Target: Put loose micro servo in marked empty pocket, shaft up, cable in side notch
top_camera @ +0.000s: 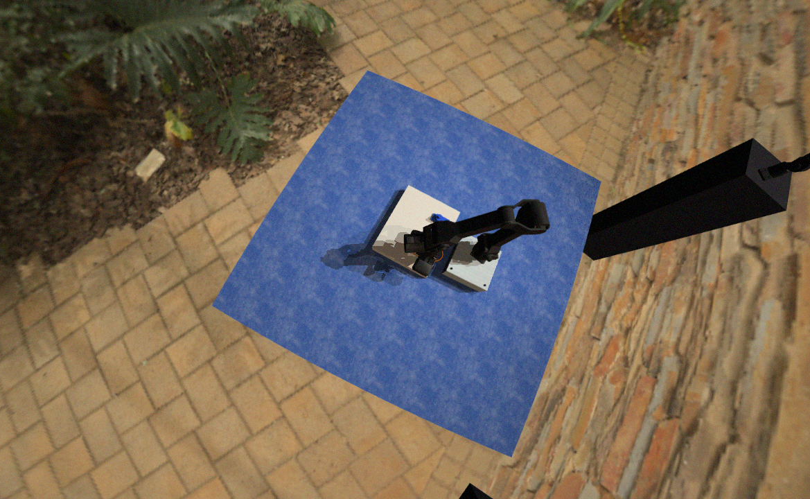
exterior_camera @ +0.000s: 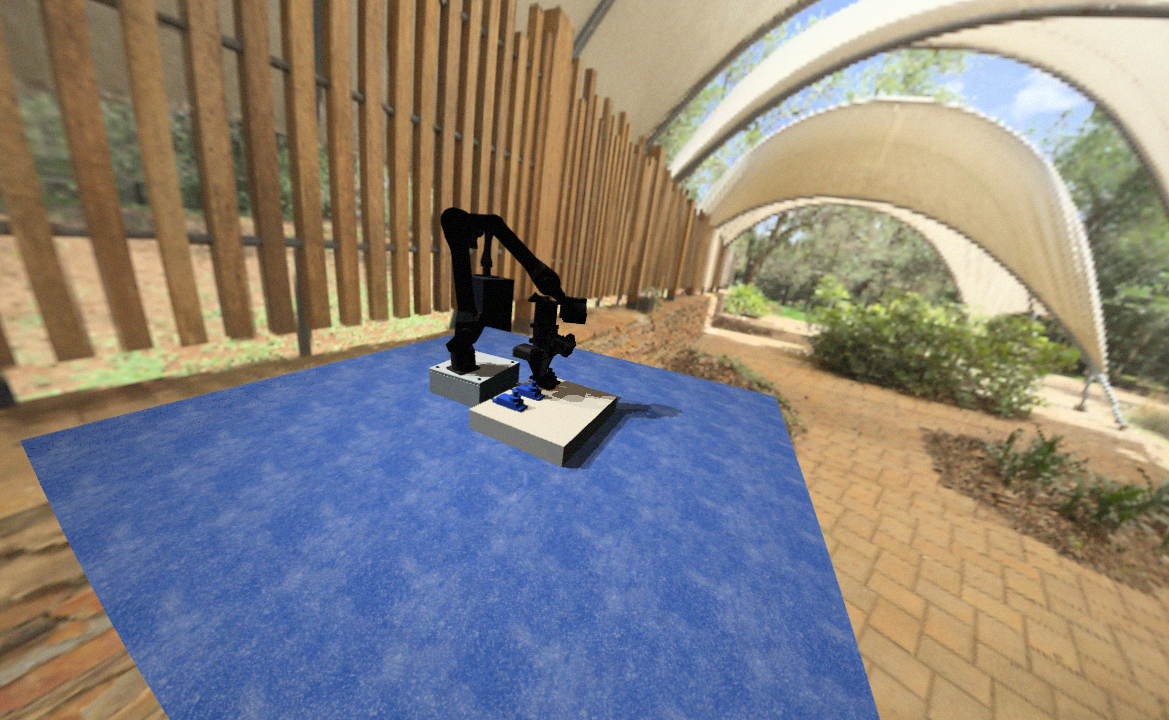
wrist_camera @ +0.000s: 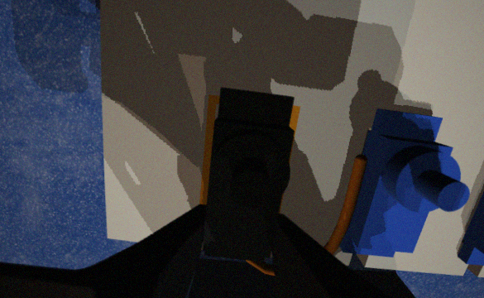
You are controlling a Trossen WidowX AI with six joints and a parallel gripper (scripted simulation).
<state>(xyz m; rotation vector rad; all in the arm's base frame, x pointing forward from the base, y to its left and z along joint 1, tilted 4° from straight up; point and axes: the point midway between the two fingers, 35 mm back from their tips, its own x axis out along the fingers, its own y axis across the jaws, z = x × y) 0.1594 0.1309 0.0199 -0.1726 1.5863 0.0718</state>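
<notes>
Now: gripper tip 130 mm short of the pale deck, 60 mm to the left of it and 50 mm above it.
</notes>
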